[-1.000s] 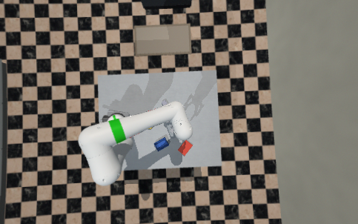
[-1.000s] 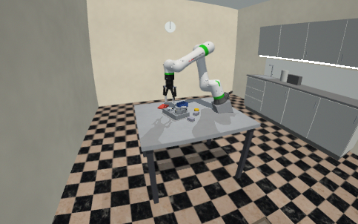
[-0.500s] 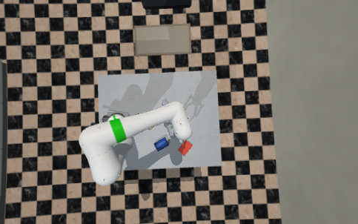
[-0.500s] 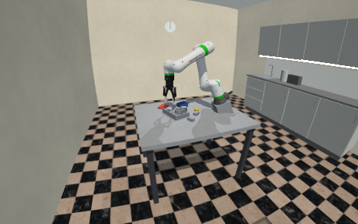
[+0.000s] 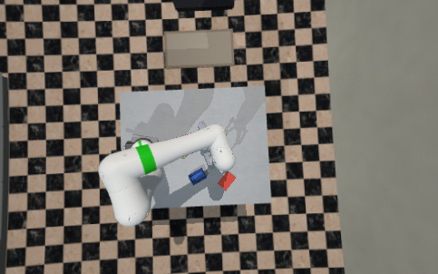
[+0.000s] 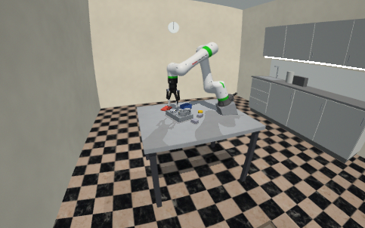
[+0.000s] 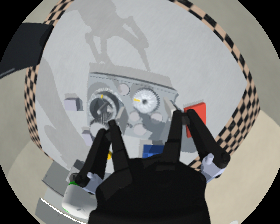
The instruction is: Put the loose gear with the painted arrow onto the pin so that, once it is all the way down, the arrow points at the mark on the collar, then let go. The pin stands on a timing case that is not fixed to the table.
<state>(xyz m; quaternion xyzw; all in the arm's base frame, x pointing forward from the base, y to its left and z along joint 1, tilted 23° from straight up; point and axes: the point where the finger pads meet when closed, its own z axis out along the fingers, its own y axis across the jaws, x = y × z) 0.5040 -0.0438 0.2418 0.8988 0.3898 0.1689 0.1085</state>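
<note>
The grey gear lies 70 mm below my hand. Round my hand: blue block: 190 mm behind, 160 mm to the right, 110 mm below; red block: 200 mm to the right, 120 mm below, 30 mm ahead; small yellow piece: 300 mm behind, 120 mm below, 10 mm to the left.
</note>
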